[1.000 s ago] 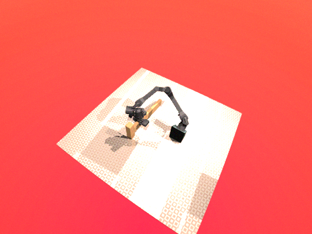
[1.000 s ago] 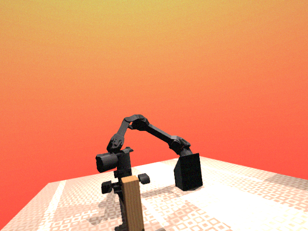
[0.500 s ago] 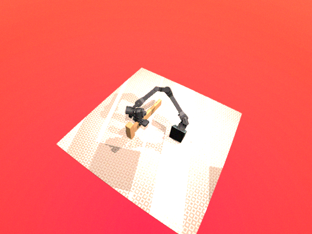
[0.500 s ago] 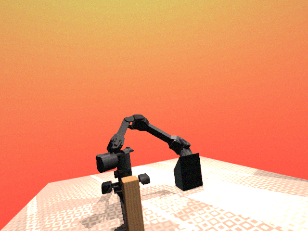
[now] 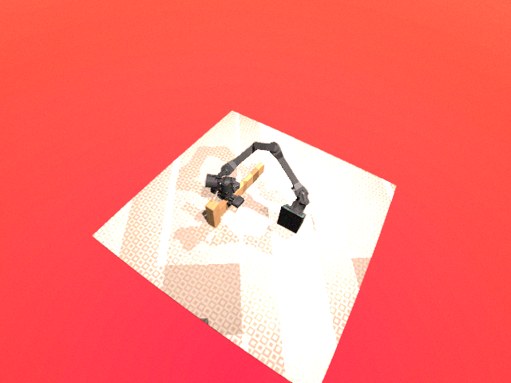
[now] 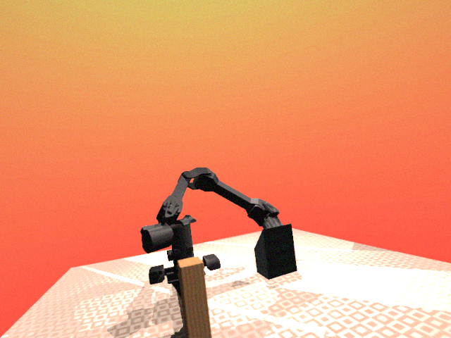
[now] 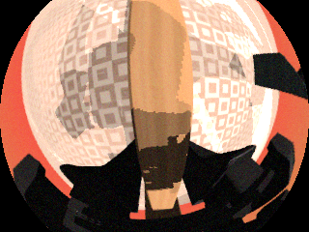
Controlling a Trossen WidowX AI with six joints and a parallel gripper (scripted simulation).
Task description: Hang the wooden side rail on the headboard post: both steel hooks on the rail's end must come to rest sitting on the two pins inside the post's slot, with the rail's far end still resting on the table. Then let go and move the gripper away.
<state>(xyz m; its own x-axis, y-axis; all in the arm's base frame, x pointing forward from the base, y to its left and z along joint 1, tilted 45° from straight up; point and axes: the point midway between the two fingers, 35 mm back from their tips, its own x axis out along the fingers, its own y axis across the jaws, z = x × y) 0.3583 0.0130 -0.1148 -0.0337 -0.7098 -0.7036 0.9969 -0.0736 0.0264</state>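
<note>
The wooden headboard post lies 12 cm to the left of my gripper tip, 4 cm above it and 1 cm ahead of it.
</note>
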